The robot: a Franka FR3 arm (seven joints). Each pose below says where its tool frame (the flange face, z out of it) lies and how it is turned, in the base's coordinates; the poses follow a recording.
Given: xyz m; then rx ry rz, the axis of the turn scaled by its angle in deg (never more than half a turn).
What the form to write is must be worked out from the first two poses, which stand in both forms.
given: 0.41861 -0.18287 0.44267 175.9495 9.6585 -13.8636
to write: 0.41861 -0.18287 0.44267; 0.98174 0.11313 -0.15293; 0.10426 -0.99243 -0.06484; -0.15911 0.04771 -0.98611
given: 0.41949 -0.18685 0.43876 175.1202 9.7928 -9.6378
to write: 0.41949 -0.18685 0.43876; 0.98778 0.11515 -0.10502; 0.10684 -0.99092 -0.08158; -0.11346 0.06936 -0.99112
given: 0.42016 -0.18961 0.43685 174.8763 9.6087 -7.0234
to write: 0.42016 -0.18961 0.43685; 0.99079 0.11250 -0.07531; 0.10590 -0.99061 -0.08647; -0.08433 0.07770 -0.99340
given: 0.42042 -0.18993 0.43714 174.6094 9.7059 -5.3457
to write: 0.42042 -0.18993 0.43714; 0.99199 0.11320 -0.05599; 0.10783 -0.98999 -0.09105; -0.06574 0.08428 -0.99427
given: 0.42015 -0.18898 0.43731 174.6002 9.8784 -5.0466
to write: 0.42015 -0.18898 0.43731; 0.99198 0.11502 -0.05250; 0.10994 -0.98976 -0.09106; -0.06243 0.08456 -0.99446
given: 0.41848 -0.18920 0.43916 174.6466 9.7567 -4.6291
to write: 0.41848 -0.18920 0.43916; 0.99240 0.11341 -0.04783; 0.10878 -0.98996 -0.09028; -0.05759 0.08439 -0.99477
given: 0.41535 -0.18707 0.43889 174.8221 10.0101 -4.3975
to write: 0.41535 -0.18707 0.43889; 0.99222 0.11598 -0.04521; 0.11175 -0.98992 -0.08701; -0.05484 0.08128 -0.99518
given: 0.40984 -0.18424 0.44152 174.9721 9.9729 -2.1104
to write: 0.40984 -0.18424 0.44152; 0.99325 0.11441 -0.01931; 0.11242 -0.99013 -0.08371; -0.02869 0.08097 -0.99630
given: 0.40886 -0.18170 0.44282 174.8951 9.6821 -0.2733
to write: 0.40886 -0.18170 0.44282; 0.99390 0.11032 0.00155; 0.11005 -0.99034 -0.08436; -0.00777 0.08402 -0.99643
